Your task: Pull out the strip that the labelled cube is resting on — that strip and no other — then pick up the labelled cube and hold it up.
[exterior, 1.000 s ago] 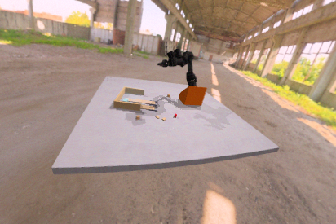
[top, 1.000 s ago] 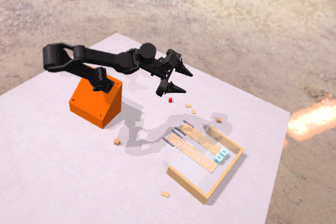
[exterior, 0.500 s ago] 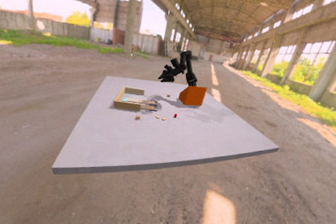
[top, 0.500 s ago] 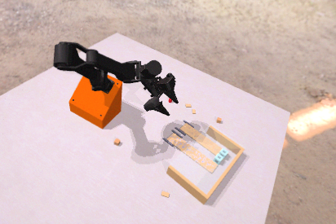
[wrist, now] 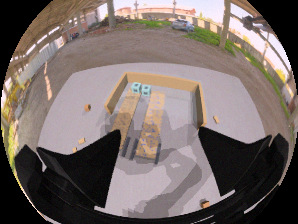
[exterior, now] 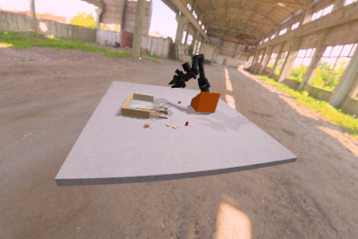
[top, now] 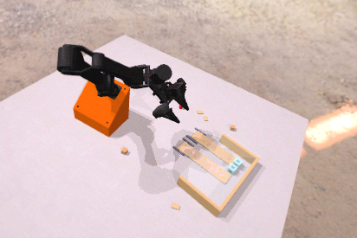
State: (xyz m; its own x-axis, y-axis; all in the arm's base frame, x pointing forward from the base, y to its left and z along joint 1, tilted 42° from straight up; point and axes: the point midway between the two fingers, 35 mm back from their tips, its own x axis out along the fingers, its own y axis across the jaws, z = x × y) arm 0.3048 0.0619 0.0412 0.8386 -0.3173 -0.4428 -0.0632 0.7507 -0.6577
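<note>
Now: the red cube 24 cm to the left of my gripper tip, 19 cm below it and 11 cm behind it. The rest, counted from my gripper tip: tan chip 23 cm to the right, 20 cm below, 13 cm ahead.
</note>
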